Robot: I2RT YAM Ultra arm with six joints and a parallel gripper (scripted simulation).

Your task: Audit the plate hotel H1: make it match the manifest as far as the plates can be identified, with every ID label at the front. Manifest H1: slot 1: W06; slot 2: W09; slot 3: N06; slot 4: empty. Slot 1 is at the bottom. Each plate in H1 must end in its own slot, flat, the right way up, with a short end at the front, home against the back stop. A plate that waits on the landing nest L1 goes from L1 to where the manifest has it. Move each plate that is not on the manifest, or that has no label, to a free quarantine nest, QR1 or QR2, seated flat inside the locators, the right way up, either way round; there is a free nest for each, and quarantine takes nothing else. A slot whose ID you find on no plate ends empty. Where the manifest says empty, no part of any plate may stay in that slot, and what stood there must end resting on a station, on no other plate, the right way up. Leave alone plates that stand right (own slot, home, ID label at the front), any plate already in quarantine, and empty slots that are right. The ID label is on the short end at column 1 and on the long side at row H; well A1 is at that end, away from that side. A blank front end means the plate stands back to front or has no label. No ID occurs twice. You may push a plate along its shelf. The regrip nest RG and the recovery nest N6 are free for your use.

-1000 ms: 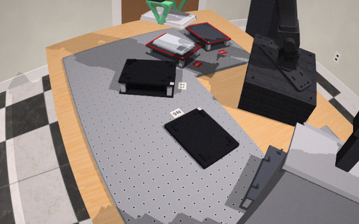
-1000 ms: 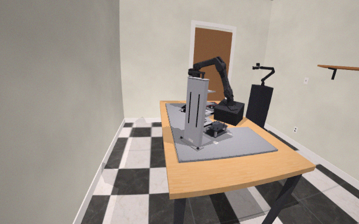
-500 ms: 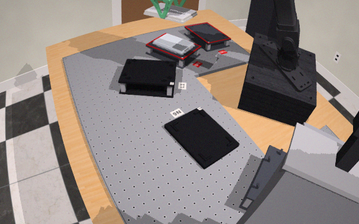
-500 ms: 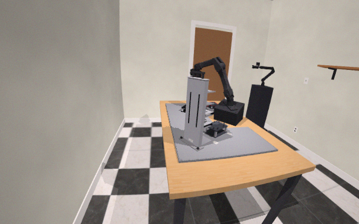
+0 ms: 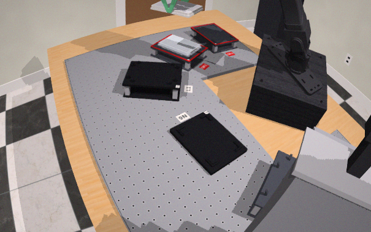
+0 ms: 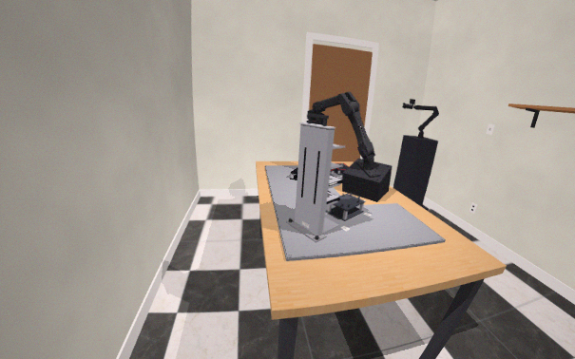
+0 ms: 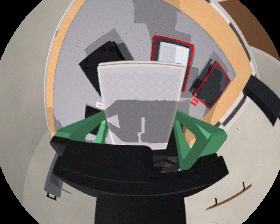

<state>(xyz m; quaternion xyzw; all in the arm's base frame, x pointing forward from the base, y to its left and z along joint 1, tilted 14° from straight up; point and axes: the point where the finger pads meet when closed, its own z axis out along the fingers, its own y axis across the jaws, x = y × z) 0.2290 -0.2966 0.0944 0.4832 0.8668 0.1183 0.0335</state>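
Now: hand 240 mm past the red-edged quarantine nest, 130 mm to the left of it and 210 mm above it. Round my hand: tag L1: 100 mm to the left, 240 mm below; black landing nest L1: 90 mm ahead, 50 mm to the left, 200 mm below; N6 tag: 70 mm ahead, 200 mm to the left, 240 mm below.
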